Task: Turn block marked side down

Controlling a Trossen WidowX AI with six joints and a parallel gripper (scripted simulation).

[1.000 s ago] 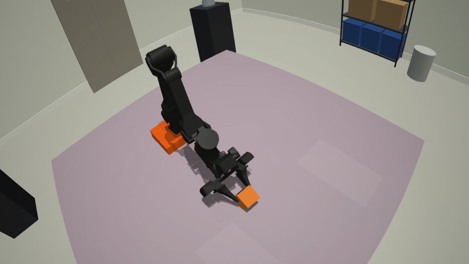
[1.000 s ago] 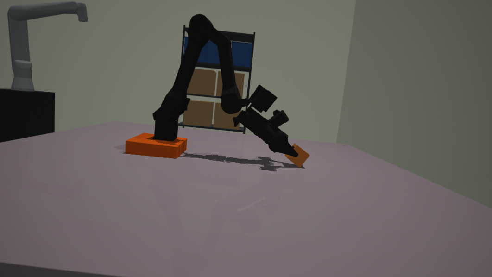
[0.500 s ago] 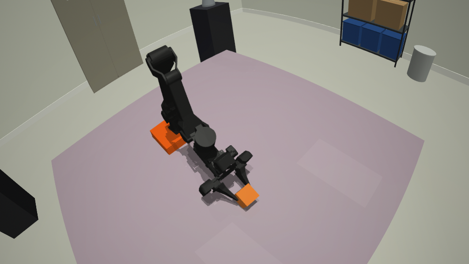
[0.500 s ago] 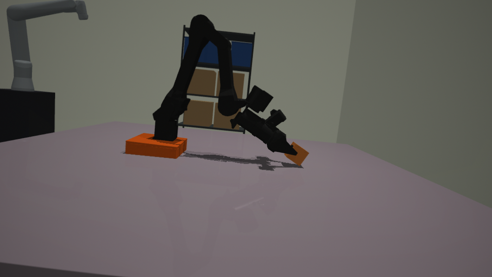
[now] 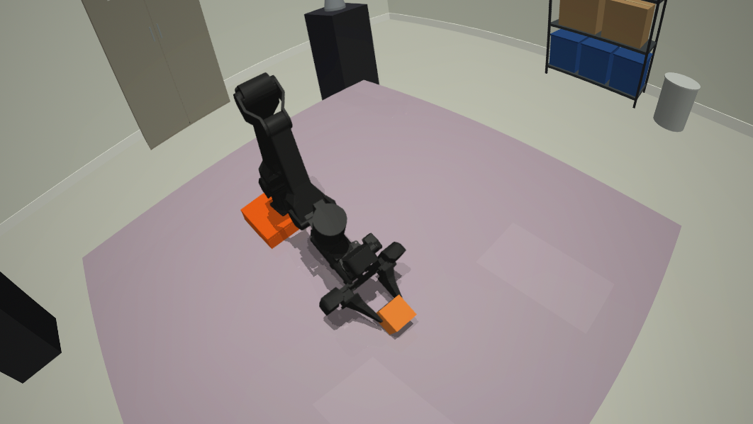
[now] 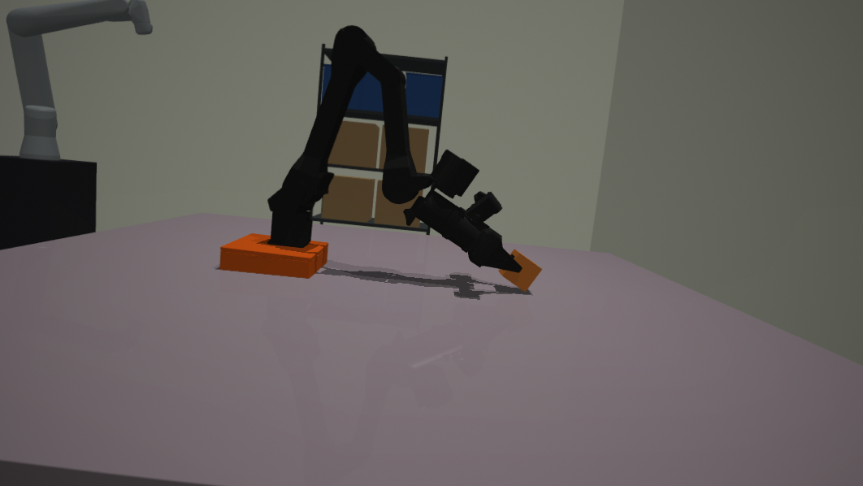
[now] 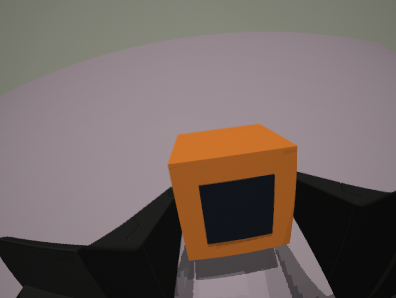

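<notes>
My gripper tip is 2 cm past the orange block and 1 cm above it.
</notes>
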